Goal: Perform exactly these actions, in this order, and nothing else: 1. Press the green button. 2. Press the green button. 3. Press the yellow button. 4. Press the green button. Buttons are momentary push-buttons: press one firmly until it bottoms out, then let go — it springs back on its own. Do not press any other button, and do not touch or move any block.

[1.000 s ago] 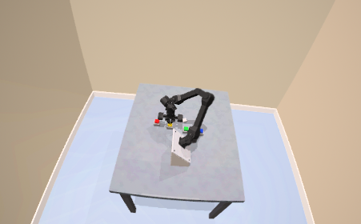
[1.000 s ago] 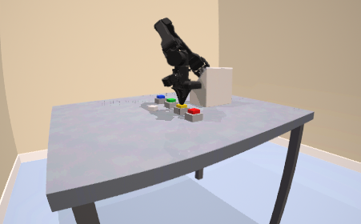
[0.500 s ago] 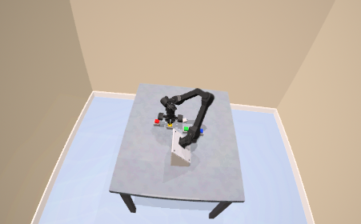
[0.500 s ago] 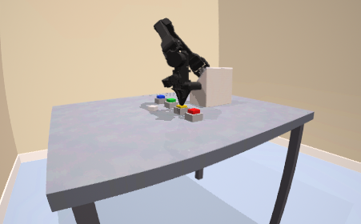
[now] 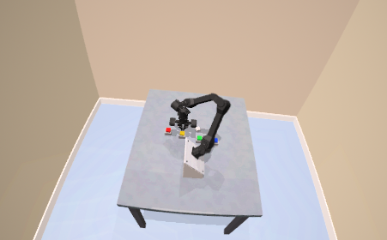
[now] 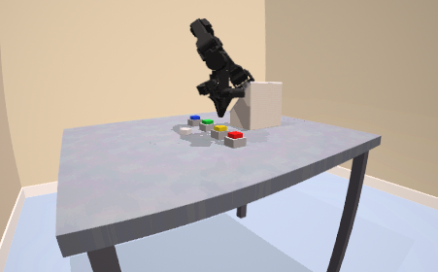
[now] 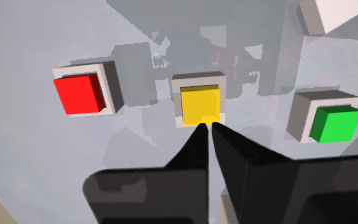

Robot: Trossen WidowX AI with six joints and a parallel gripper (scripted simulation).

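The yellow button is 40 mm below my gripper tip. From my gripper tip the other things lie so: red button (10 mm ahead, 110 mm to the left, 40 mm below); small white block (80 mm ahead, 110 mm to the right, 60 mm below); green button (20 mm behind, 130 mm to the right, 40 mm below).
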